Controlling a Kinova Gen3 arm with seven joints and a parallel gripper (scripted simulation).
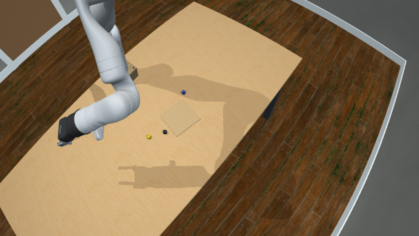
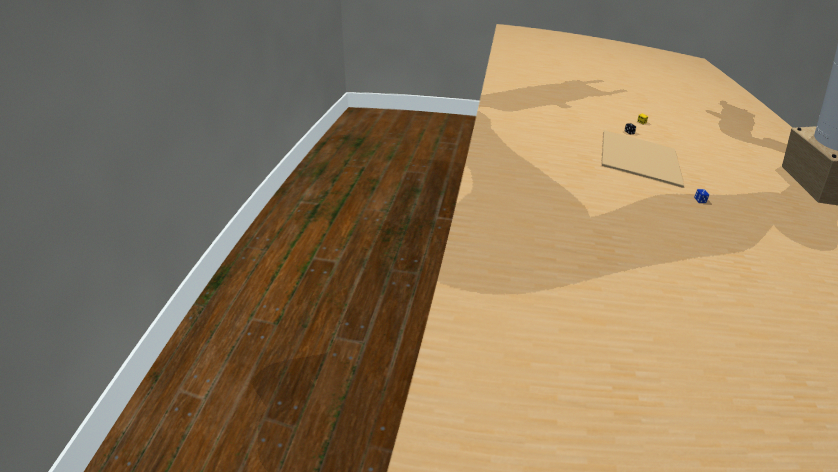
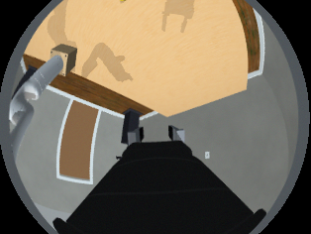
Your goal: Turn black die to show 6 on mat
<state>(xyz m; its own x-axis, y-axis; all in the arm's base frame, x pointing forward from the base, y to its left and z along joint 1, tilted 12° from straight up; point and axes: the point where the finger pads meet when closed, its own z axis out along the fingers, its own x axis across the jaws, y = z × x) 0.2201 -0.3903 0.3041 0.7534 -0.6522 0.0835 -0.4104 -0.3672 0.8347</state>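
The yellow die lies 35 cm below my hand, 25 cm to the left of it and 8 cm ahead of it. From my hand the other things lie so: black die 35 cm below, 32 cm to the left, 12 cm ahead; blue die 53 cm to the left, 35 cm below, 4 cm ahead; tan mat 42 cm to the left, 36 cm below, 11 cm ahead.
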